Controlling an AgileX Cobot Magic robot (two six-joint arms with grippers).
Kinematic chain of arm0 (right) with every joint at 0, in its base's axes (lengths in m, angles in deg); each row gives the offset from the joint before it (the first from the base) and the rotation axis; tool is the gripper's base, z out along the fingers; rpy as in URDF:
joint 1: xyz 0 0 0.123 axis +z
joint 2: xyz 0 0 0 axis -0.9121 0.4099 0
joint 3: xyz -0.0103 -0.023 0.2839 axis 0.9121 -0.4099 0
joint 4: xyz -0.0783 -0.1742 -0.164 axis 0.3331 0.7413 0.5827
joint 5: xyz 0 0 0 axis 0.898 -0.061 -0.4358
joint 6: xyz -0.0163 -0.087 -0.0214 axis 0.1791 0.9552 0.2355
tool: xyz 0 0 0 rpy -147.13 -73.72 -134.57
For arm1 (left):
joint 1: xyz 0 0 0.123 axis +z
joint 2: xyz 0 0 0 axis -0.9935 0.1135 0
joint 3: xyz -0.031 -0.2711 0.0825 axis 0.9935 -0.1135 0
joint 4: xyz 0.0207 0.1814 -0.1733 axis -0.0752 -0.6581 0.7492
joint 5: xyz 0 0 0 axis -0.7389 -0.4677 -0.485
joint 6: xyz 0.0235 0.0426 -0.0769 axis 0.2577 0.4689 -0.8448
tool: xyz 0 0 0 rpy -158.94 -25.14 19.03
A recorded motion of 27 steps. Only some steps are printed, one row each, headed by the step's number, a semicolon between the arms.
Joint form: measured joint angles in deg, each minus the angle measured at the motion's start. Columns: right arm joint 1, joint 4, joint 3, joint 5, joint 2, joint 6; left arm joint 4, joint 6, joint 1, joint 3, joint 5, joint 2.
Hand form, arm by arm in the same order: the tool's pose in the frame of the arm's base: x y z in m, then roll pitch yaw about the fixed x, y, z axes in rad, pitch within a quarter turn. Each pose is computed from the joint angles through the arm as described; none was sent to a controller.
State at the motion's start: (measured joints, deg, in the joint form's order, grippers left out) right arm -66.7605 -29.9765 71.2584 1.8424 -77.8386 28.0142; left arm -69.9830 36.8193 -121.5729 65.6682 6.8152 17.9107
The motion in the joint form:
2: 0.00 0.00 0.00 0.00 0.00 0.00; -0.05 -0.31 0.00 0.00 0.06 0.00
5: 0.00 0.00 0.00 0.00 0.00 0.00; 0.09 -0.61 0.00 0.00 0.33 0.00
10: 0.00 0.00 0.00 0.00 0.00 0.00; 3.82 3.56 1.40 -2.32 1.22 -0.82
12: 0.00 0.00 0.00 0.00 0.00 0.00; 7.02 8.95 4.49 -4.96 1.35 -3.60
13: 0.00 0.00 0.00 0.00 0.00 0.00; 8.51 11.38 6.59 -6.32 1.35 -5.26
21: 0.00 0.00 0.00 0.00 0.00 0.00; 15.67 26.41 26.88 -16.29 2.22 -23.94
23: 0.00 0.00 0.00 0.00 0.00 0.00; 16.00 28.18 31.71 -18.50 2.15 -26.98
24: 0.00 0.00 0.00 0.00 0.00 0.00; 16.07 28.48 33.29 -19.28 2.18 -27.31
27: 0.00 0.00 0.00 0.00 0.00 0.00; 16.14 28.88 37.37 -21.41 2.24 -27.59
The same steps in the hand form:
2: 0.0515 -0.0024 0.1717 2.8852 1.2351 2.8361; 0.0874 -0.0508 0.2702 -2.5323 1.1010 -2.9779
5: 0.0515 -0.0024 0.1717 2.8852 1.2351 2.8361; 0.0873 -0.0506 0.2698 -2.5275 1.0933 -2.9697
10: 0.0515 -0.0024 0.1717 2.8852 1.2351 2.8361; 0.0846 -0.0478 0.2557 -2.6055 1.0580 -3.0357
12: 0.0515 -0.0024 0.1717 2.8852 1.2351 2.8361; 0.0798 -0.0406 0.2440 -2.6654 1.0679 -3.0713
13: 0.0515 -0.0024 0.1717 2.8852 1.2351 2.8361; 0.0773 -0.0364 0.2384 -2.6847 1.0756 -3.0689
21: 0.0515 -0.0024 0.1717 2.8852 1.2351 2.8361; 0.0526 -0.0054 0.2001 -2.7944 1.2356 -2.9152
23: 0.0515 -0.0024 0.1717 2.8852 1.2351 2.8361; 0.0501 -0.0009 0.1900 -2.8463 1.2577 -2.8903
24: 0.0515 -0.0024 0.1717 2.8852 1.2351 2.8361; 0.0501 0.0005 0.1857 -2.8672 1.2508 -2.8843
27: 0.0515 -0.0024 0.1717 2.8852 1.2351 2.8361; 0.0504 0.0040 0.1735 -2.9148 1.2205 -2.8602

